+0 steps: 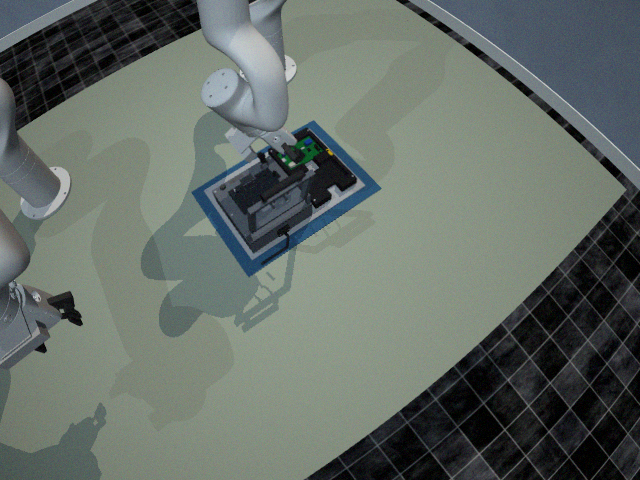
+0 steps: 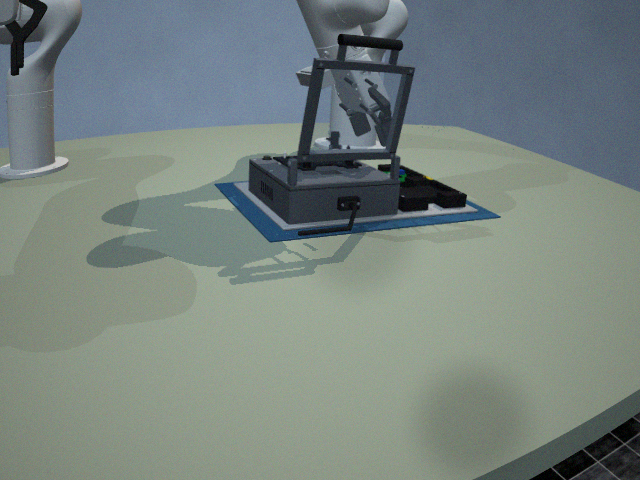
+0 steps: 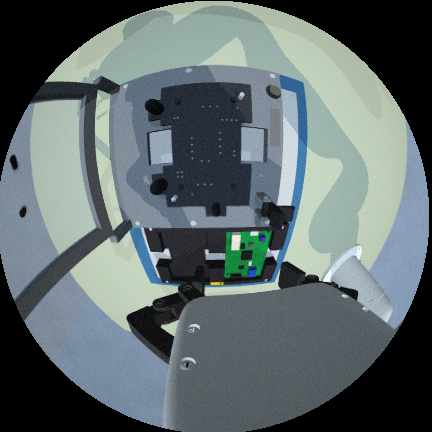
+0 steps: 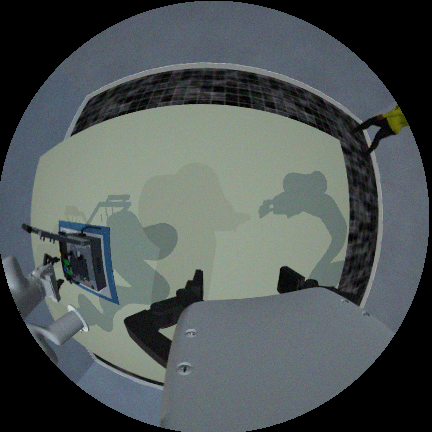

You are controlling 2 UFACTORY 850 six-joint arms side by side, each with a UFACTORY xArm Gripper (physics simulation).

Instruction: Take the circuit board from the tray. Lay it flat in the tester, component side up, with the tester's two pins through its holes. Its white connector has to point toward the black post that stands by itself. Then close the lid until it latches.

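Observation:
The green circuit board (image 1: pixel 311 148) (image 3: pixel 247 260) lies component side up in the black tray (image 1: pixel 336 178) (image 3: pixel 185 257) (image 2: pixel 449 198). Its white connector (image 3: pixel 235 242) is at the end nearer the grey tester (image 3: pixel 135 150) (image 1: pixel 279 224) (image 2: pixel 271 198). The tester's nest holds no board; two thin pins (image 3: pixel 241 95) (image 3: pixel 174 198) stand there. The lone black post (image 3: pixel 216 209) is on the tray side. The lid (image 2: pixel 361 65) (image 3: pixel 90 150) stands raised. My left gripper (image 3: pixel 243 276) (image 1: pixel 293 152) (image 2: pixel 371 124) is open above the board. My right gripper (image 4: pixel 242 281) (image 1: pixel 57 329) is open and empty, far from the tester.
Two black posts (image 3: pixel 154 106) (image 3: pixel 158 186) stand on the tester's lid-hinge side. A black latch (image 3: pixel 276 214) stands at its opposite edge. Tester and tray share a blue mat (image 1: pixel 242 263) (image 2: pixel 279 235). A black cable (image 2: pixel 325 231) lies on it. A person (image 4: pixel 395 120) stands beyond the table.

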